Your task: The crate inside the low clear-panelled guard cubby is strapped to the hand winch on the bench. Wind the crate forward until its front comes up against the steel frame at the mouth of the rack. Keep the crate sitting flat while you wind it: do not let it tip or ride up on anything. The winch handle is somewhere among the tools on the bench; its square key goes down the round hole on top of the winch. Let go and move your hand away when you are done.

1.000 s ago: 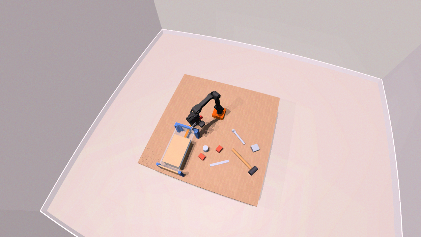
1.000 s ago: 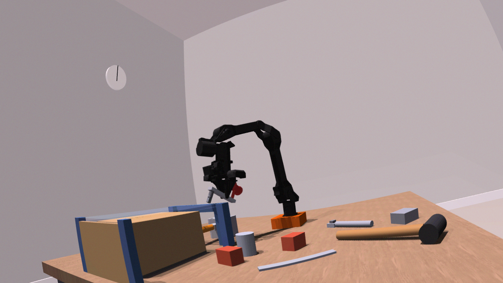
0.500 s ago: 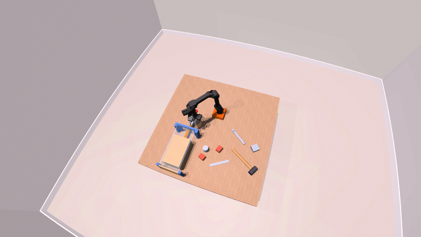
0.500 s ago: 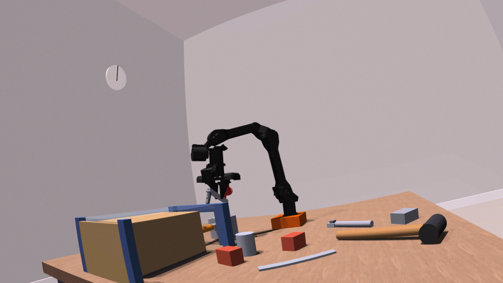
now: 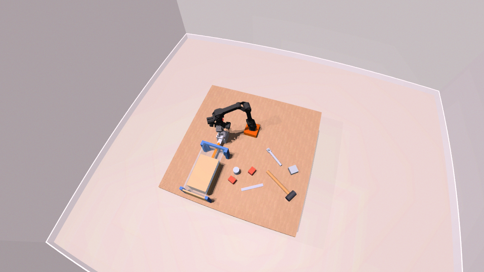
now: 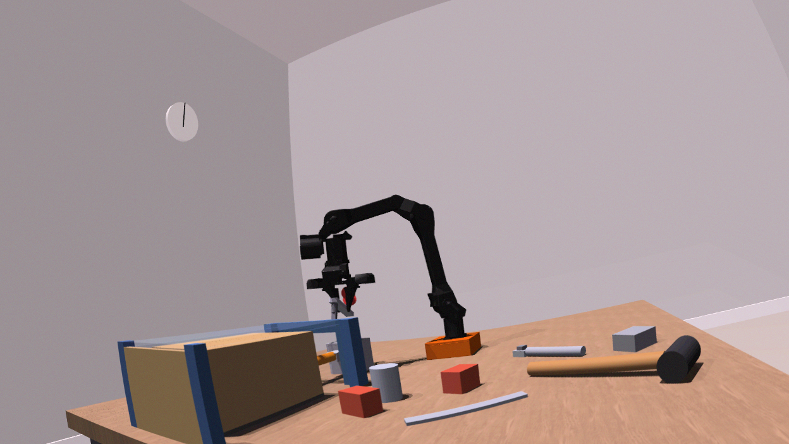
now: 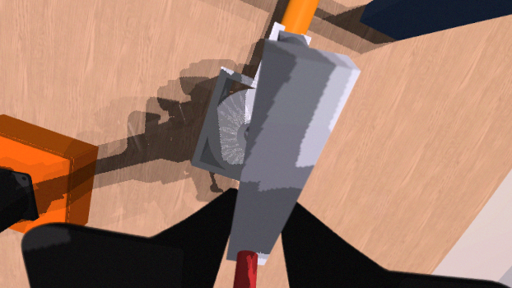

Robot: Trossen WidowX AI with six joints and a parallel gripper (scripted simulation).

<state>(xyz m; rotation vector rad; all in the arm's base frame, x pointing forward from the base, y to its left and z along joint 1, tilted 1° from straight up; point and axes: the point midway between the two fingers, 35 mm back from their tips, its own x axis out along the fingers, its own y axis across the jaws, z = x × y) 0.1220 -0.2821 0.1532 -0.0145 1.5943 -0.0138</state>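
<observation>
The red knob lies 50 mm behind my gripper tip and 30 mm above it. The rest, counted from my gripper tip: grey winch handle: 20 mm above; blue frame bar: 170 mm ahead, 60 mm below, 30 mm to the right; grey winch: 140 mm below.
</observation>
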